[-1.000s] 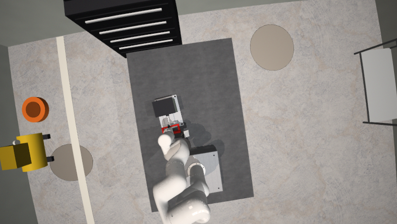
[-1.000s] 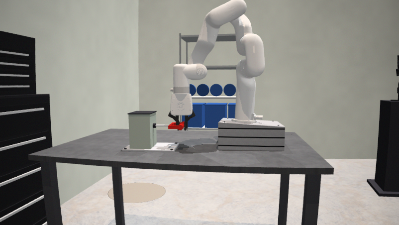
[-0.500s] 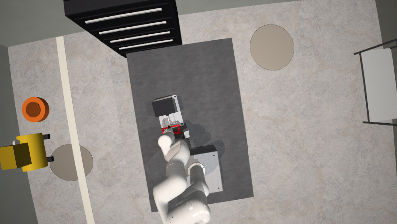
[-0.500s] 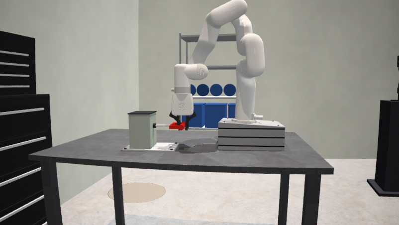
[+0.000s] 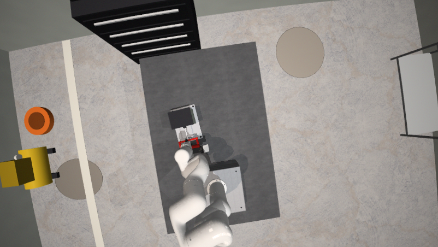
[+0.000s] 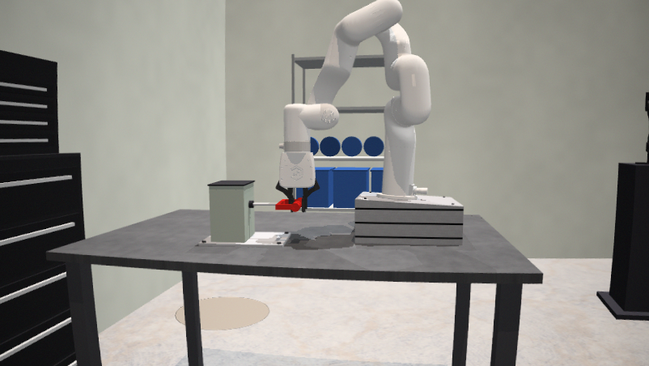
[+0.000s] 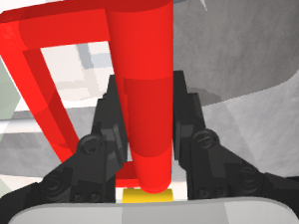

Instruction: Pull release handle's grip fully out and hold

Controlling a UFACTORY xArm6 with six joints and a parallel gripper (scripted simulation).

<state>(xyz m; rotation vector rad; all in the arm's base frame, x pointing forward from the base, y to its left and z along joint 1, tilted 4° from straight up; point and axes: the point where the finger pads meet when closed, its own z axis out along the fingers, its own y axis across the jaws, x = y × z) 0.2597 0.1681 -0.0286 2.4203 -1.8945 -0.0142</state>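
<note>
Right now my hand is 5 cm short of the red release handle grip and 1 cm to the right of it.
</note>
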